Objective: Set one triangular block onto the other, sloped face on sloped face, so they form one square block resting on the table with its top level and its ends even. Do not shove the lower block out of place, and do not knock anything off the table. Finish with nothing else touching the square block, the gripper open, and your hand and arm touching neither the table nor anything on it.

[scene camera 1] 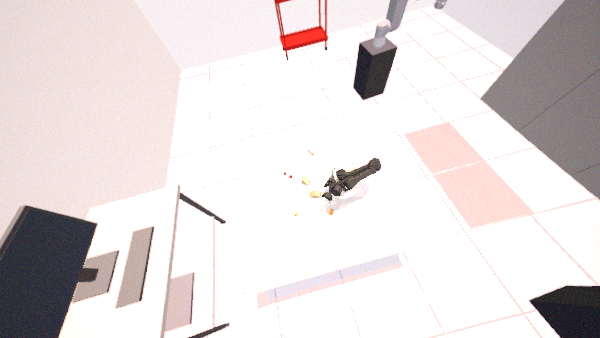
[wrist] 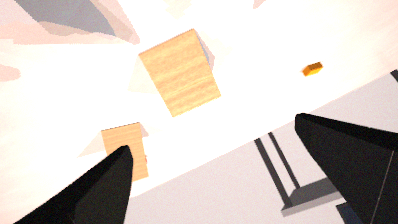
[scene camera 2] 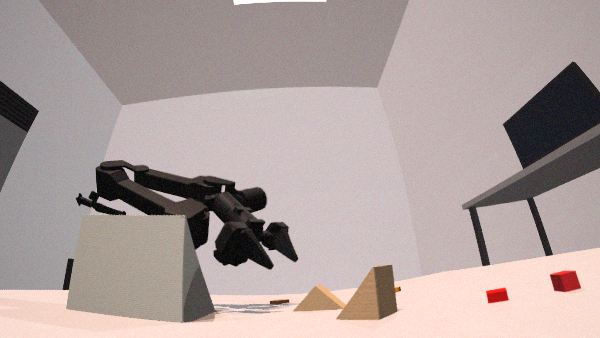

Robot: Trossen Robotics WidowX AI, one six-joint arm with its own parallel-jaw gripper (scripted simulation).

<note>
My gripper (scene camera 2: 285, 263) is open, with nothing in its grasp. Further things: a wooden triangular block (scene camera 2: 319, 298) and a wooden triangular block (scene camera 2: 375, 298).
My gripper is seen too in the wrist view (wrist: 214, 136).
</note>
